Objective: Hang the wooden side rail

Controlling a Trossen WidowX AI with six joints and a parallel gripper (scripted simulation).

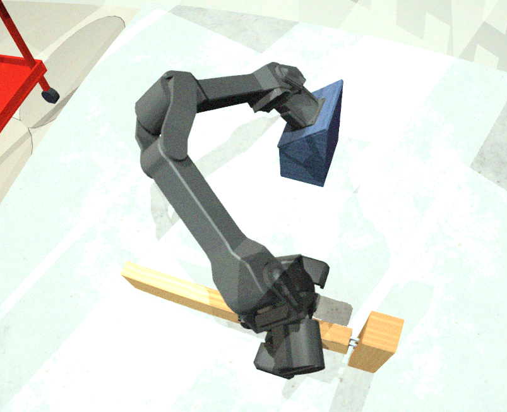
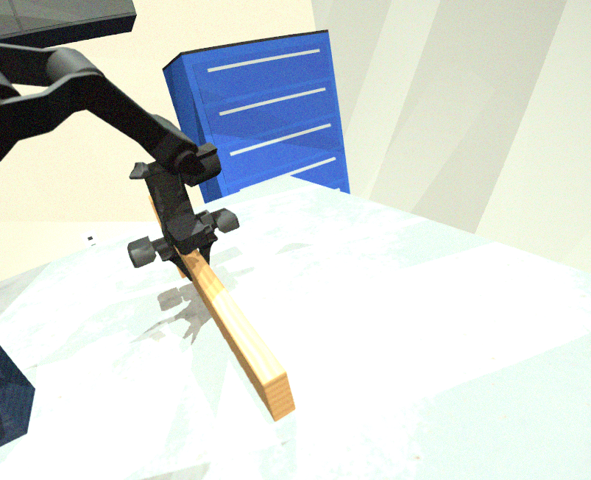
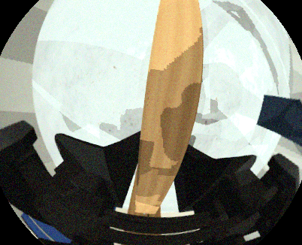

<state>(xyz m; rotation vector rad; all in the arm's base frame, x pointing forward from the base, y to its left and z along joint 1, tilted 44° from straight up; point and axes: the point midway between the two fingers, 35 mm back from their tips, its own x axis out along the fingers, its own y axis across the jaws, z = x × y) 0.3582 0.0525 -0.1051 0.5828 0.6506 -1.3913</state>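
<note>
Right now the wooden headboard post is 10 mm behind my gripper tip, 130 mm to the left of it and 40 mm above it.
</note>
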